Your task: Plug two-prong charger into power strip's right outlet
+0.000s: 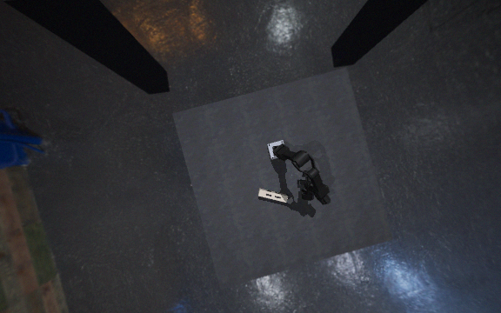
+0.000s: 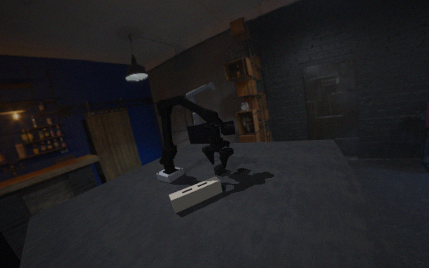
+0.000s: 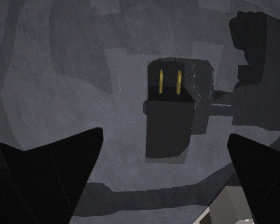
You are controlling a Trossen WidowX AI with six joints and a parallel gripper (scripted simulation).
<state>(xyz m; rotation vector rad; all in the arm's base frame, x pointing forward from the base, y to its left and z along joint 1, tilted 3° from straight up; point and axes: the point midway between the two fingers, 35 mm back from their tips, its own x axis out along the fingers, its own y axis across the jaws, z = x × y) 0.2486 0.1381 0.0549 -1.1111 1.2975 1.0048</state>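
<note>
The dark charger is 2 cm to the left of my gripper tip and 2 cm below it.
</note>
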